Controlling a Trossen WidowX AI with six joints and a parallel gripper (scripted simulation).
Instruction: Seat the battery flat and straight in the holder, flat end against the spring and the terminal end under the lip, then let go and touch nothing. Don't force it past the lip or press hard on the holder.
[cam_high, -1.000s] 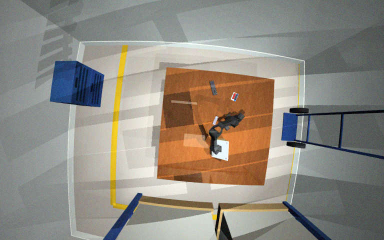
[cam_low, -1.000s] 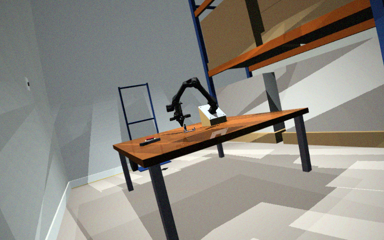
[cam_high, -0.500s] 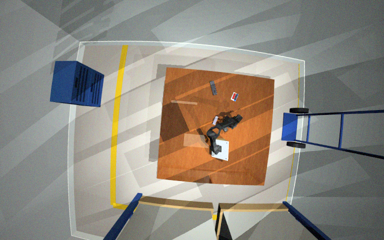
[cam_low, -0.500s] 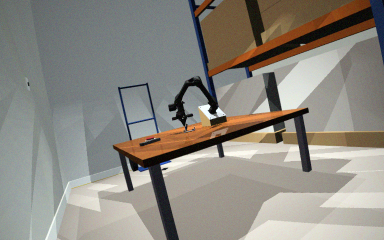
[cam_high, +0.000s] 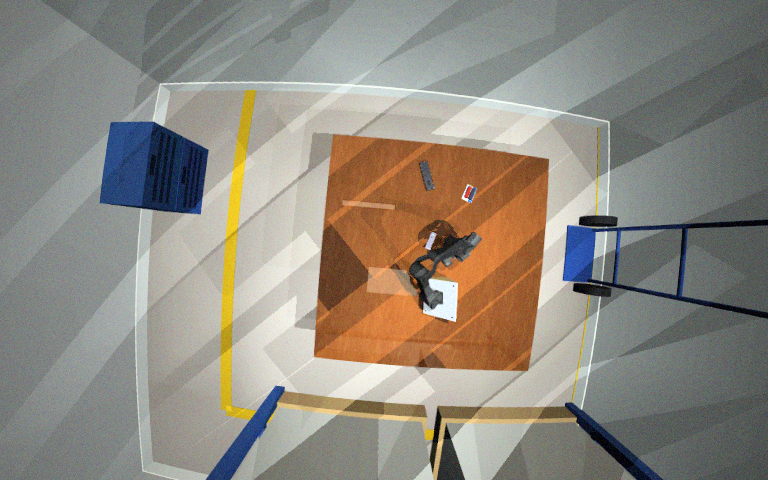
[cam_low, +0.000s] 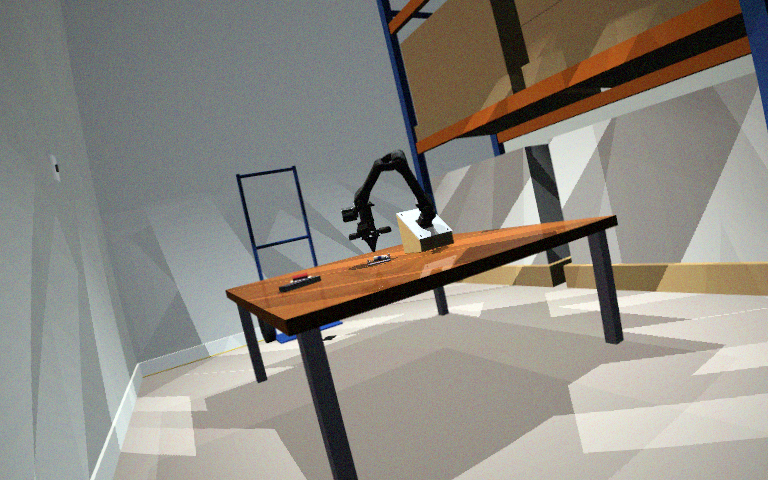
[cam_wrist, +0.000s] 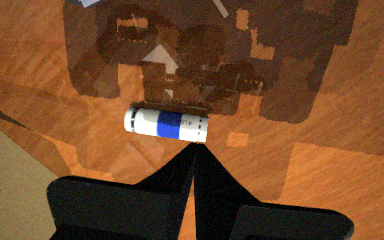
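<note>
Right now my gripper tip is 10 mm past the battery, 10 mm to the right of it and 30 mm above it. Also, from my gripper tip: dark bar: 420 mm ahead, 130 mm to the left, 30 mm below; white card: 320 mm ahead, 120 mm to the right, 30 mm below.
</note>
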